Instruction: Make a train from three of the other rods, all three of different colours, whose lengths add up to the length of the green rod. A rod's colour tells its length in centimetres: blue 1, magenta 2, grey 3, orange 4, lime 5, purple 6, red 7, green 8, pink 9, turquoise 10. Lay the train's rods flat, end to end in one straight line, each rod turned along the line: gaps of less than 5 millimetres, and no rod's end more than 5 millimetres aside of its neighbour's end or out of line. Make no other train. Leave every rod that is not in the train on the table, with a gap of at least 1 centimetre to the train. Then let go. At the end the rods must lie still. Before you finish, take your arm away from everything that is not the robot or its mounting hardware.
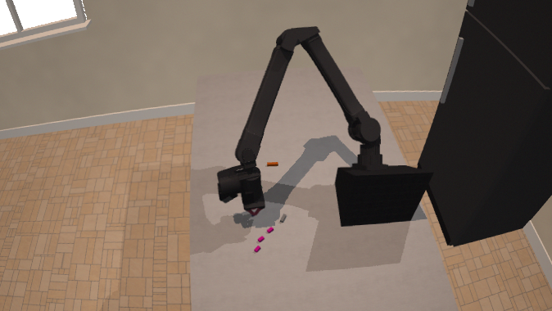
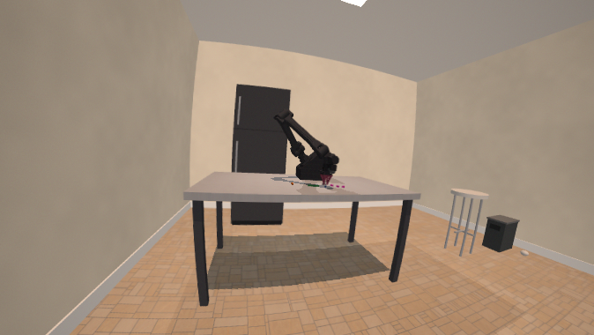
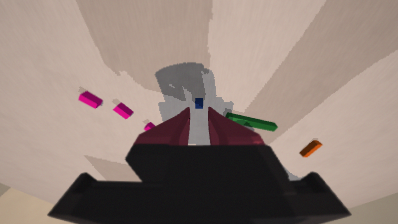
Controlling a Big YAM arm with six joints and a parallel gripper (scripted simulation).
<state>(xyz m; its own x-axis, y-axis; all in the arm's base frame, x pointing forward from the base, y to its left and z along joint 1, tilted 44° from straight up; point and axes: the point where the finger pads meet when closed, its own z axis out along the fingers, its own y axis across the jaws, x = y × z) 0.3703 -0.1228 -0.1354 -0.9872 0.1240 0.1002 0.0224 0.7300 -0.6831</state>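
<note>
My gripper is now 2 cm above the blue rod. The rest, counted from my hand: green rod: 3 cm behind, 8 cm to the right, 2 cm below; orange rod: 10 cm behind, 21 cm to the right, 2 cm below; grey rod: 9 cm behind, 3 cm to the left, 2 cm below.
</note>
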